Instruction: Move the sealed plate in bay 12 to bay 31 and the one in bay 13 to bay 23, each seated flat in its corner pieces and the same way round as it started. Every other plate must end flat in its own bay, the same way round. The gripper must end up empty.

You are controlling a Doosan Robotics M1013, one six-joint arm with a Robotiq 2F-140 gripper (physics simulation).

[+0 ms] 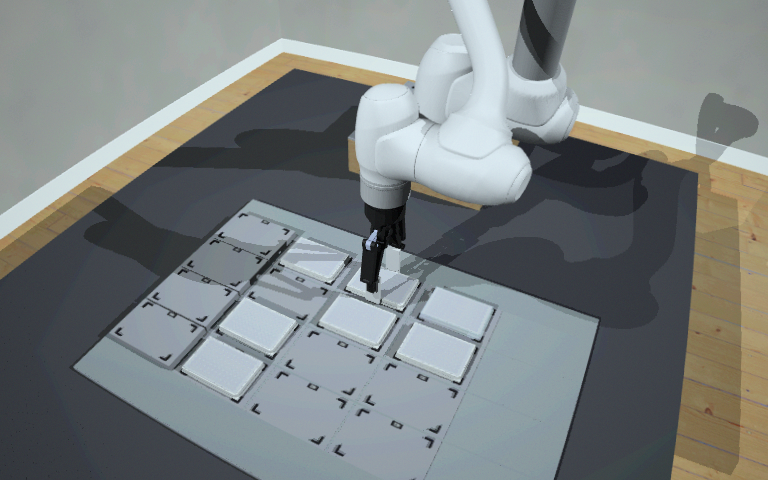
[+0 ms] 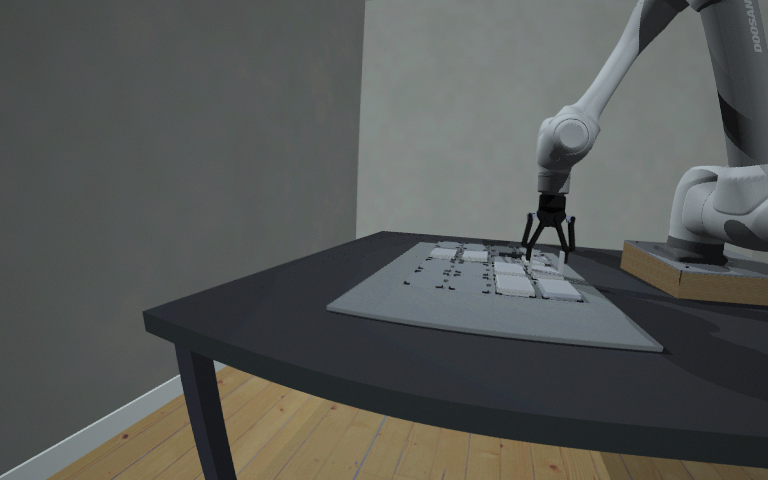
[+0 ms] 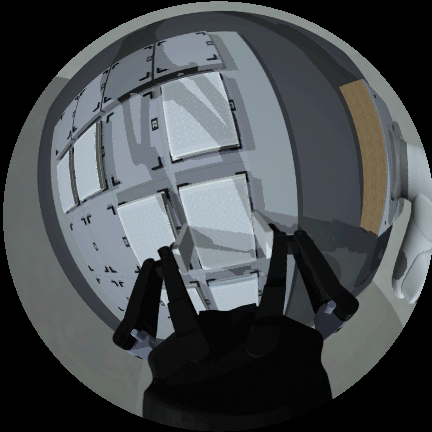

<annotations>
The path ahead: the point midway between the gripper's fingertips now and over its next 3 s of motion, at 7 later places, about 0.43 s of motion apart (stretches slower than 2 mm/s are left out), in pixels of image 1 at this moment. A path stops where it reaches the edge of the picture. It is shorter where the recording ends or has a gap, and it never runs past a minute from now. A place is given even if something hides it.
My gripper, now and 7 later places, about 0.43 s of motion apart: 383, 286; 383, 263; 384, 267; 409, 355; 414, 374; 411, 391; 410, 395; 411, 395
</annotations>
